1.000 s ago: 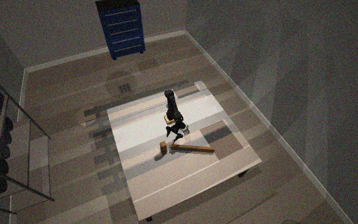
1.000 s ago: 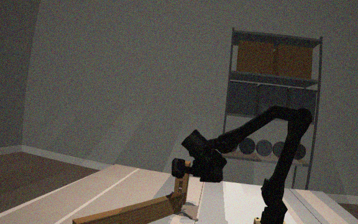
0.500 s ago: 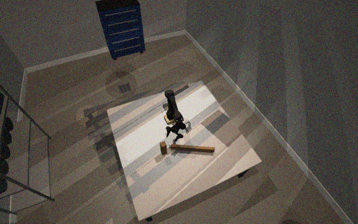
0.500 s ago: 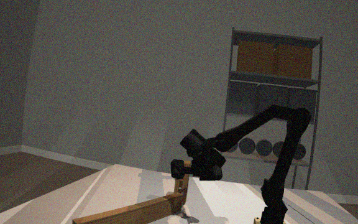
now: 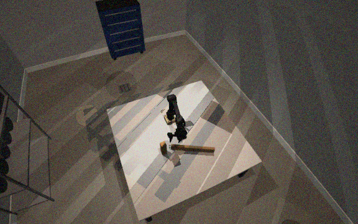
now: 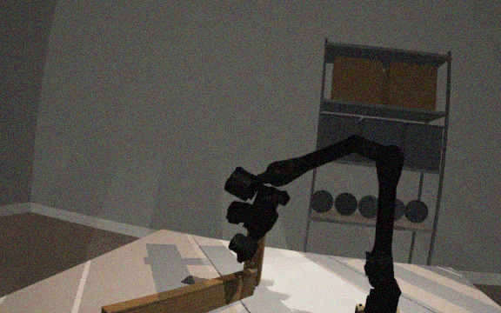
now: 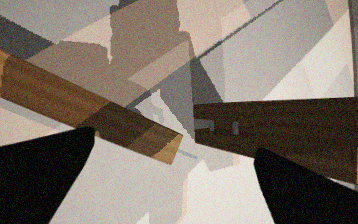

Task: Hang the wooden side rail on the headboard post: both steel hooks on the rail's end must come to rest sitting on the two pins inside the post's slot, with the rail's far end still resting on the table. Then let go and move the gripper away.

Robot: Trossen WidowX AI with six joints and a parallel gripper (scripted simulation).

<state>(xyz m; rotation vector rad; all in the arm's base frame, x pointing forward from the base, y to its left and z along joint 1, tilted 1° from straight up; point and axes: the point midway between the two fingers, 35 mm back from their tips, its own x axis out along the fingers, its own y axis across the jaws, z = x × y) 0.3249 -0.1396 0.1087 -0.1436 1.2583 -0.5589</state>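
My gripper tip is now 11 cm to the left of the headboard post, 5 cm above it and 2 cm past it.
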